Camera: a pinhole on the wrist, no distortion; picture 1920 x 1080 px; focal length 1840.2 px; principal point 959.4 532.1 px. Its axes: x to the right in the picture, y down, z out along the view. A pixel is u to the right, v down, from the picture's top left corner.
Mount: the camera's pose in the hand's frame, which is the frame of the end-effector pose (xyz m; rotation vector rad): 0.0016 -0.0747 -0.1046 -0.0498 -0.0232 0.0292
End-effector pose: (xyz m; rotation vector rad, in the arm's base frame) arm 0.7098 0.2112 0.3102 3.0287 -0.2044 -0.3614
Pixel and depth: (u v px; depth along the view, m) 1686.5 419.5 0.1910
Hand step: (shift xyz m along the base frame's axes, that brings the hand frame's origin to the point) 0.0581 0.0574 -0.1096
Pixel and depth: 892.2 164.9 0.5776
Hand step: -0.1234 0.1317 -0.4717
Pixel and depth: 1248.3 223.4 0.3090
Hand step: 0.0062 0.0880 -0.2221
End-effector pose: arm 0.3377 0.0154 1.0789 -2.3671 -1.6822 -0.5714
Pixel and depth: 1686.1 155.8 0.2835
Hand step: -0.0396 0.2000 -0.1313
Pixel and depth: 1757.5 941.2 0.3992
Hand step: 0.1424 0.2339 -0.1976
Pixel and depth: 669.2 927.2 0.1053
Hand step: -0.0498 0.0002 -0.0100
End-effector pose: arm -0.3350 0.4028 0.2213 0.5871 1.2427 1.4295
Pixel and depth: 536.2 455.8 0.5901
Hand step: 0.4921 0.0278 0.1316
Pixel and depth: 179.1 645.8 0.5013
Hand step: 0.4125 -0.0688 0.1661
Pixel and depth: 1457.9 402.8 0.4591
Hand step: 0.3128 0.2241 0.0125
